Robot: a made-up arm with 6 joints.
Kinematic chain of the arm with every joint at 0, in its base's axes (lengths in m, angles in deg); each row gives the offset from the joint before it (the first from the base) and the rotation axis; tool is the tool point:
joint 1: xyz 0 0 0.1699 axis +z
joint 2: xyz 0 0.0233 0 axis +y
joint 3: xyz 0 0 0.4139 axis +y
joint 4: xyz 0 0 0.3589 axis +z
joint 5: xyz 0 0 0 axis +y
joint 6: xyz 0 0 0.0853 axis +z
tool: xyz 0 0 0
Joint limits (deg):
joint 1: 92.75..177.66
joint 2: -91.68..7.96
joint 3: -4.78..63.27
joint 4: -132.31..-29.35
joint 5: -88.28..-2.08
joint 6: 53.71..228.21
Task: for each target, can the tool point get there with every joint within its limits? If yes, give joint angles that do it. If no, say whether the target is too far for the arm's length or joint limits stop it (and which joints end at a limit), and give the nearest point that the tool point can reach.
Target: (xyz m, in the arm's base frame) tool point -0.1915 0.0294 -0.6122
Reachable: no: joint limits stop it (at a limit: joint 1, joint 2, joint 3, joint 4, joint 5) | nearest point -0.0283 -0.7668 0.0433 | short by 1.044 m
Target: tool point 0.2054 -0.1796 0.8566
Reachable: yes | joints 158.02 -45.76 46.10 -118.81 -62.56 144.03
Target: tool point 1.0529 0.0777 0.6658
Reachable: no: too far | nearest point 0.7741 -0.0565 0.5367 | short by 0.335 m
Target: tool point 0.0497 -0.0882 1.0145
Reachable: yes | joints 149.69 -11.83 12.06 -81.12 -19.25 201.83
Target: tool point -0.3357 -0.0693 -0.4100
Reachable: no: joint limits stop it (at a limit: joint 1, joint 2, joint 3, joint 4, joint 5) | nearest point -0.0283 -0.7668 0.0433 | short by 0.887 m
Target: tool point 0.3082 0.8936 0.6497
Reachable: no: too far | nearest point -0.0485 0.4767 0.7208 | short by 0.553 m
